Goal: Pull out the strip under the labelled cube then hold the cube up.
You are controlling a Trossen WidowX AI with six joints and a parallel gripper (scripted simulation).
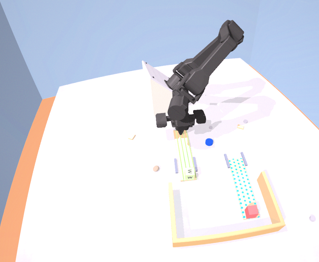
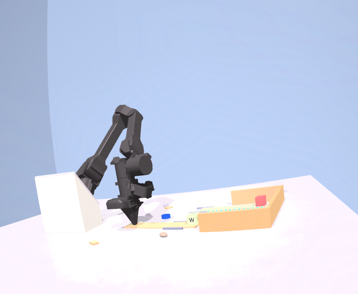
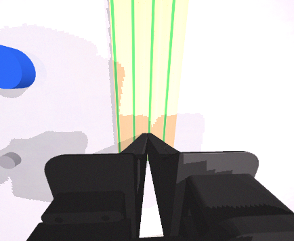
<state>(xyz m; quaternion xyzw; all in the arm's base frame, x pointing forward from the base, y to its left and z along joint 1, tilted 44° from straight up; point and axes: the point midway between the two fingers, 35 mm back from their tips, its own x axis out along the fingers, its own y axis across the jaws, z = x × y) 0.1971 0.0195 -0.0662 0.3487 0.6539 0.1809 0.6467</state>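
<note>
Now: the strip 90 mm ahead of my gripper tip and 20 mm to the right of it. From my gripper tip the other things lie so: blue disc (80 mm ahead, 90 mm to the left); brown pebble (130 mm ahead, 140 mm to the right).
</note>
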